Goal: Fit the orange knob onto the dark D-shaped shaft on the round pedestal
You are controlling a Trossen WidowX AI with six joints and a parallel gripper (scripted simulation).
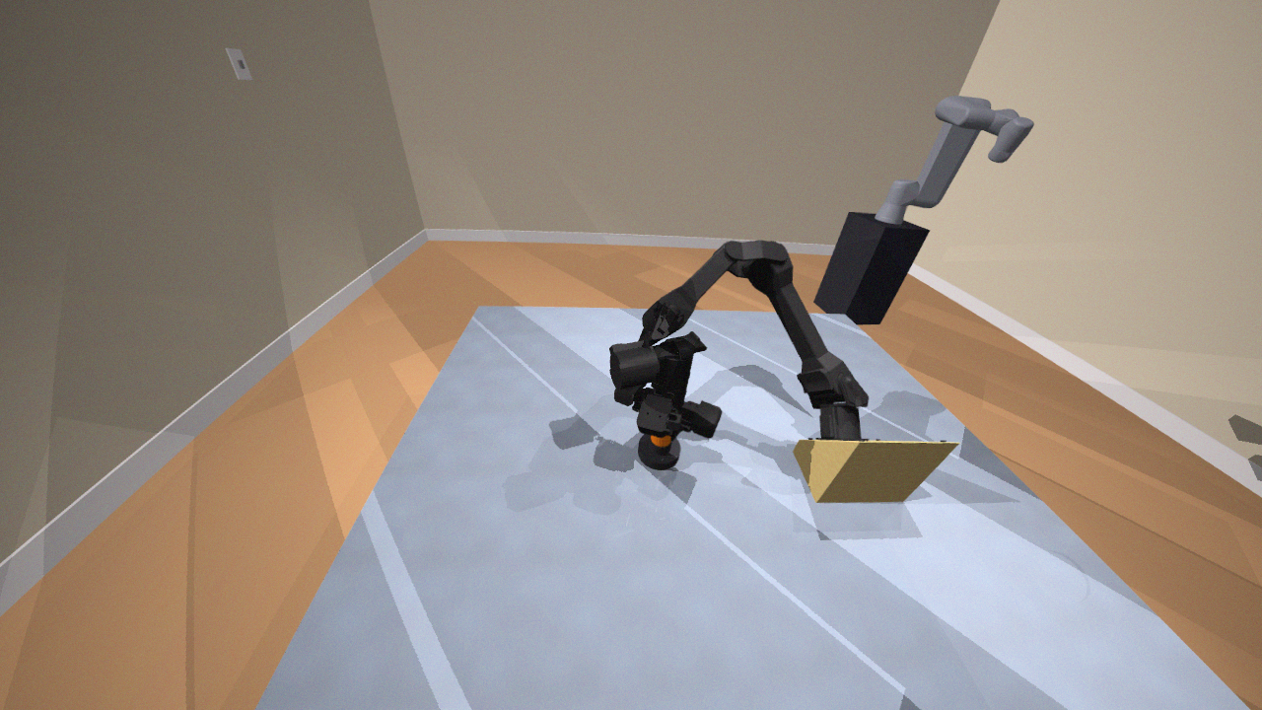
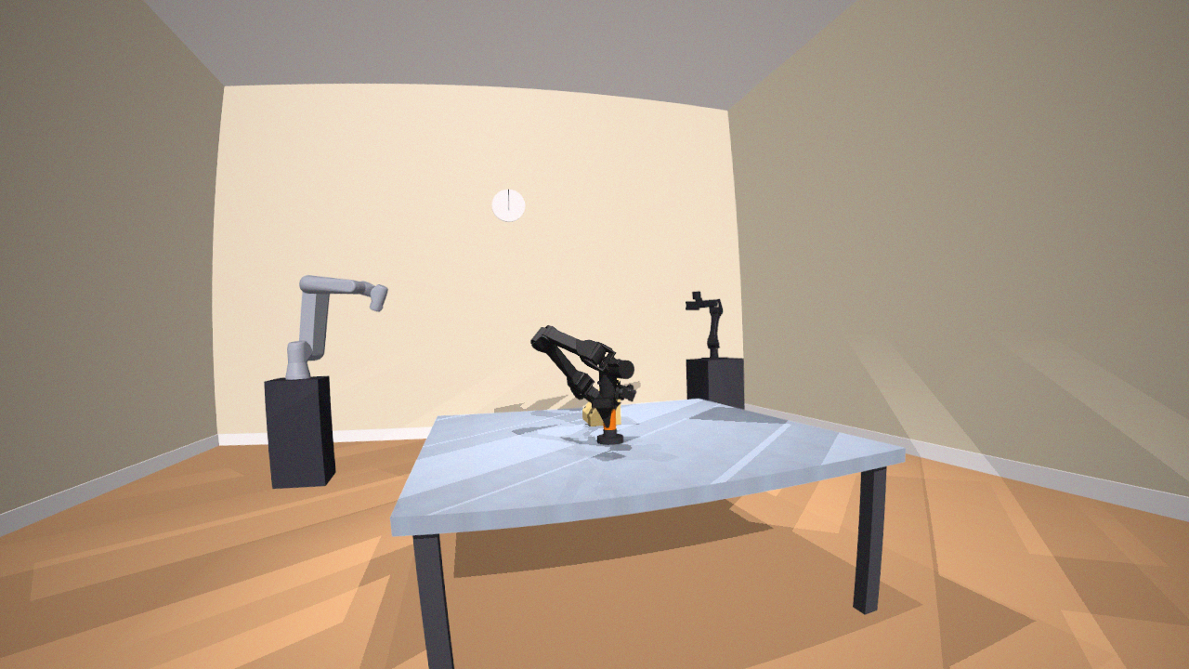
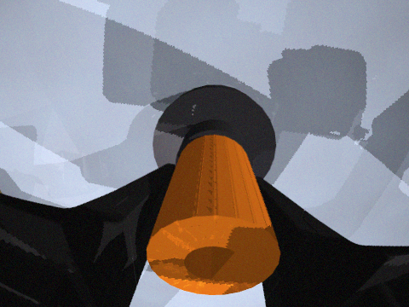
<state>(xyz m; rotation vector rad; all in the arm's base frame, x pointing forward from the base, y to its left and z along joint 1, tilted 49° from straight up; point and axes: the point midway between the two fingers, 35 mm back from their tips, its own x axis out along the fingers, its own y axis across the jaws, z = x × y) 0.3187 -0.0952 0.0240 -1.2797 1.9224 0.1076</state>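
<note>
My gripper tip is now 20 mm below the orange knob. From my gripper tip the other things lie so: dark round pedestal: 20 mm below.
</note>
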